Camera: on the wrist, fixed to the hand. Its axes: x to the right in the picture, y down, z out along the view.
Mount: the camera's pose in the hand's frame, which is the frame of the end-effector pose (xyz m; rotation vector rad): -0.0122 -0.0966 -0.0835 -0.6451 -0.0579 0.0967
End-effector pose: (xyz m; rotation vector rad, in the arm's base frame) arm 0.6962 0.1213 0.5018 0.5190 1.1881 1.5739
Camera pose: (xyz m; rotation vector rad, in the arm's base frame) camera 0.6791 0.0707 0.3852 0.1935 0.5603 1.8922
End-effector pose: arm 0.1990 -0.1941 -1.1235 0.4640 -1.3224 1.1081
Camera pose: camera 0.3257 -0.1745 -1.1265 -0.0475 -1.6719 0.6877
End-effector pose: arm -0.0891 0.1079 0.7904 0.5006 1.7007 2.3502
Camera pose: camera -0.1134 0.0610 0.6735 0.5209 0.8208 2.7211
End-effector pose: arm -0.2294 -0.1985 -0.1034 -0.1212 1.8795 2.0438
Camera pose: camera -0.2022 -0.2778 -0.2005 -0.1315 1.1477 2.6136
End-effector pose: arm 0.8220 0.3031 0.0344 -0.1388 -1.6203 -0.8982
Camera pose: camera 0.8385 0.1896 -0.0231 -0.6887 -1.3108 -1.3224
